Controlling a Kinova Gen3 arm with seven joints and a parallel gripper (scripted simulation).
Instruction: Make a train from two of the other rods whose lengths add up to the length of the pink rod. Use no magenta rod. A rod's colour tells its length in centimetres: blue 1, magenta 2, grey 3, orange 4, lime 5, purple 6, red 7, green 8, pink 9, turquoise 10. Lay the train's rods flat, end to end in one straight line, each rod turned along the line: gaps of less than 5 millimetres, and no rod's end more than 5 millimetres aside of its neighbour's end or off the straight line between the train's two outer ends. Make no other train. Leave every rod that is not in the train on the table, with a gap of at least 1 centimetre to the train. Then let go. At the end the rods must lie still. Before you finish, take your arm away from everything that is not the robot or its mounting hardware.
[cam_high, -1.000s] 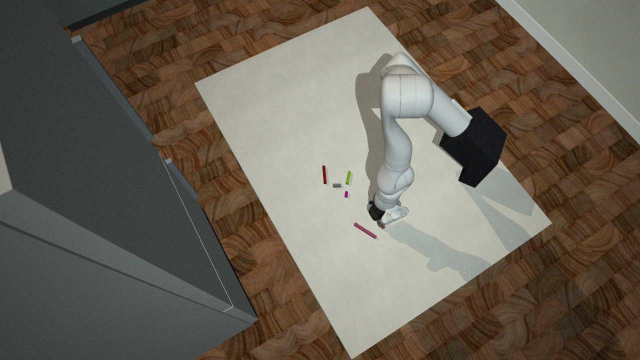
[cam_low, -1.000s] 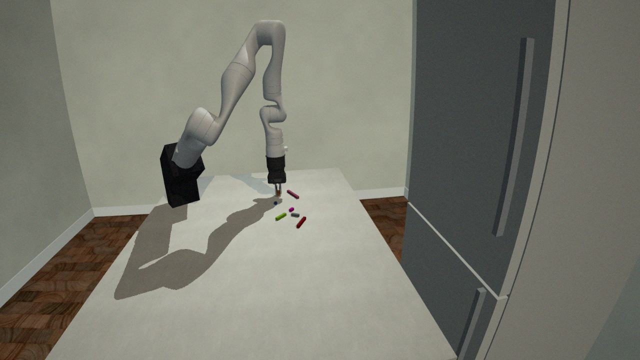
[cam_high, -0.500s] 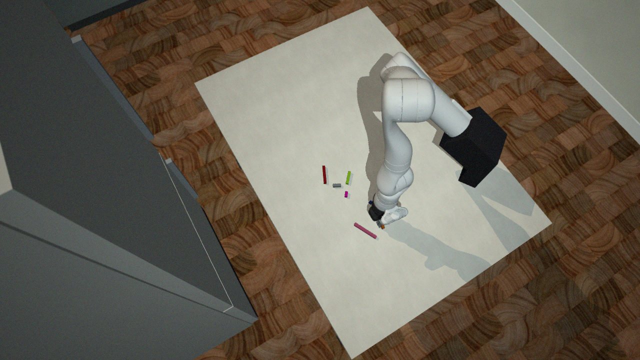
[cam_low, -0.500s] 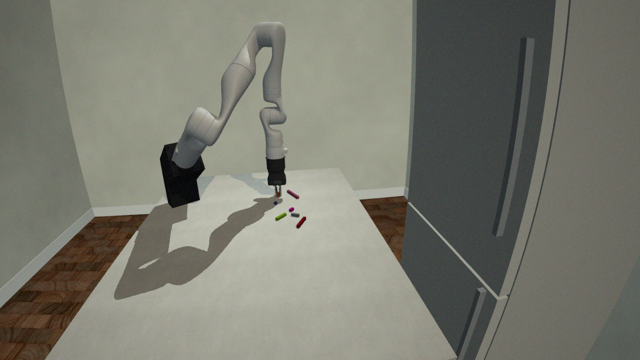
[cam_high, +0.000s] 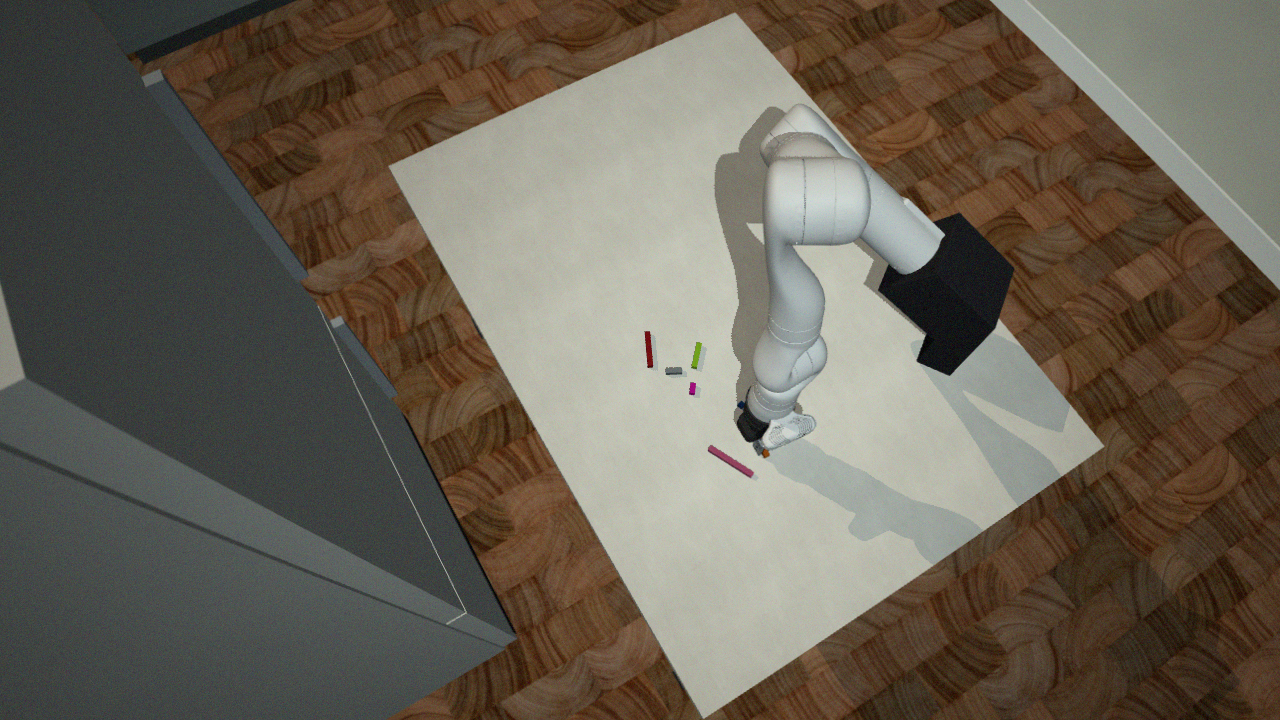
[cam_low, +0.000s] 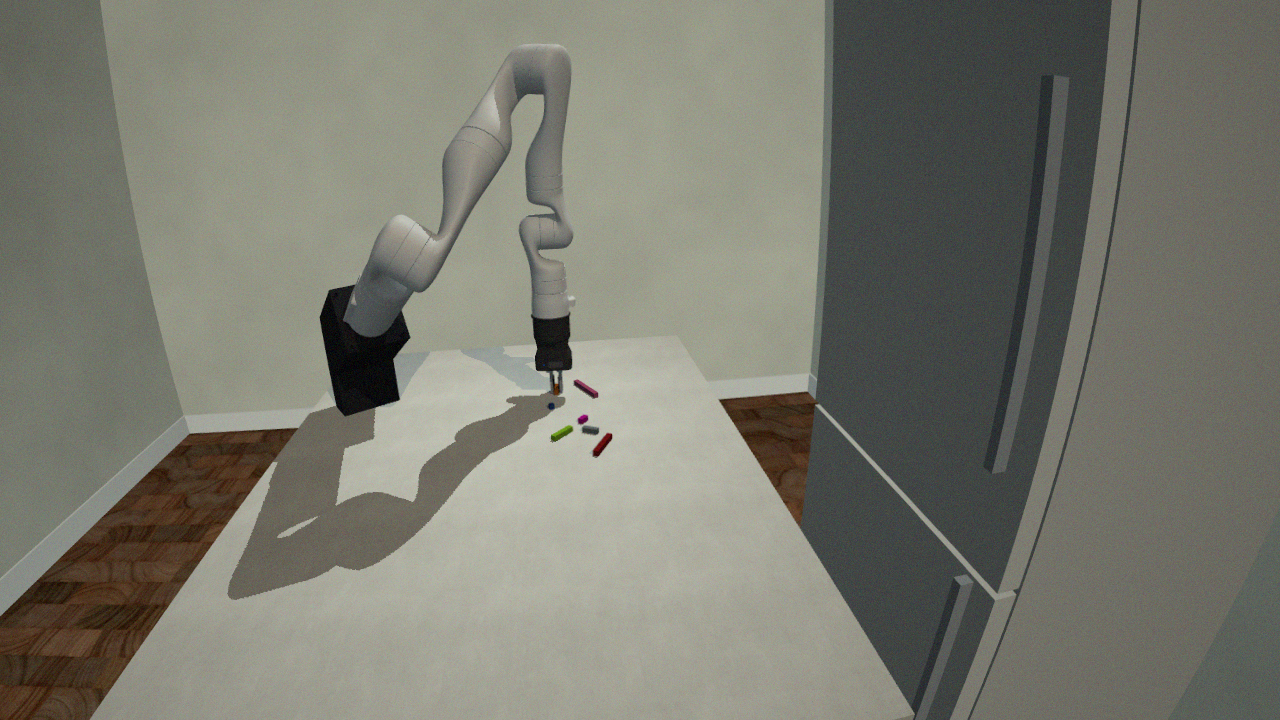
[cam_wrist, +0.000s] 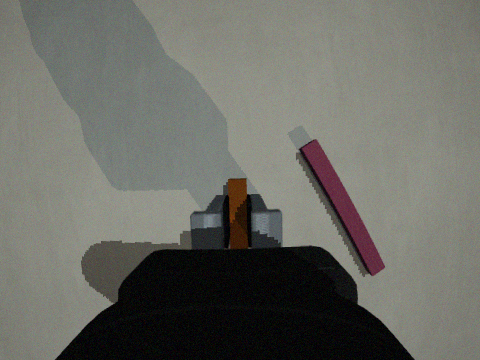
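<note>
Right now my hand is 10 mm above the orange rod. Round my hand: blue rod (30 mm behind, 80 mm to the right, 10 mm below); pink rod (60 mm ahead, 20 mm to the right, 10 mm below); magenta rod (10 mm ahead, 160 mm to the right, 10 mm below).
</note>
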